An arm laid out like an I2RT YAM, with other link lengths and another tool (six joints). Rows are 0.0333 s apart.
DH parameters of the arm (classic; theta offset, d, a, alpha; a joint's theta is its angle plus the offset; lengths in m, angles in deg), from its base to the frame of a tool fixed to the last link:
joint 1: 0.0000 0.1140 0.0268 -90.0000
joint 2: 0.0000 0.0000 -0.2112 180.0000
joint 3: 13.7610 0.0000 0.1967 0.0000
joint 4: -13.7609 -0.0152 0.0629 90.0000
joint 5: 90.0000 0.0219 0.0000 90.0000
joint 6: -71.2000 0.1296 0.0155 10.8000
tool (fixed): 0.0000 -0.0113 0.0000 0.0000
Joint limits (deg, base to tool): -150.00..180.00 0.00..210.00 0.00..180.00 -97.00..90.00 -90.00..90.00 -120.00..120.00
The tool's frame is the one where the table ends.
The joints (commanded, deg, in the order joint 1, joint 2, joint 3, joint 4, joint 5, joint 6), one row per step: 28.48 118.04 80.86 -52.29 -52.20 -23.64; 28.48 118.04 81.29 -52.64 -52.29 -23.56; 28.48 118.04 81.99 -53.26 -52.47 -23.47; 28.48 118.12 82.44 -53.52 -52.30 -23.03; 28.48 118.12 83.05 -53.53 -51.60 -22.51; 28.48 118.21 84.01 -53.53 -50.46 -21.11; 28.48 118.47 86.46 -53.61 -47.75 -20.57; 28.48 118.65 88.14 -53.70 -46.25 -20.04; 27.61 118.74 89.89 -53.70 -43.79 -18.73
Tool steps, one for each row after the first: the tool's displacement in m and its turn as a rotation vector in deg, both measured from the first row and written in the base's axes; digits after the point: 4 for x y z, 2 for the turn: 0.0006 0.0005 0.0015 0.09 0.03 -0.05; 0.0015 0.0012 0.0040 0.25 0.11 -0.10; 0.0025 0.0014 0.0046 -0.01 0.24 -0.37; 0.0049 0.0016 0.0053 -0.53 -0.26 -0.71; 0.0088 0.0017 0.0058 -1.61 -0.60 -1.62; 0.0184 0.0026 0.0082 -3.12 -3.39 -2.16; 0.0246 0.0034 0.0106 -3.90 -4.99 -2.68; 0.0359 -0.0007 0.0125 -5.67 -6.71 -4.73
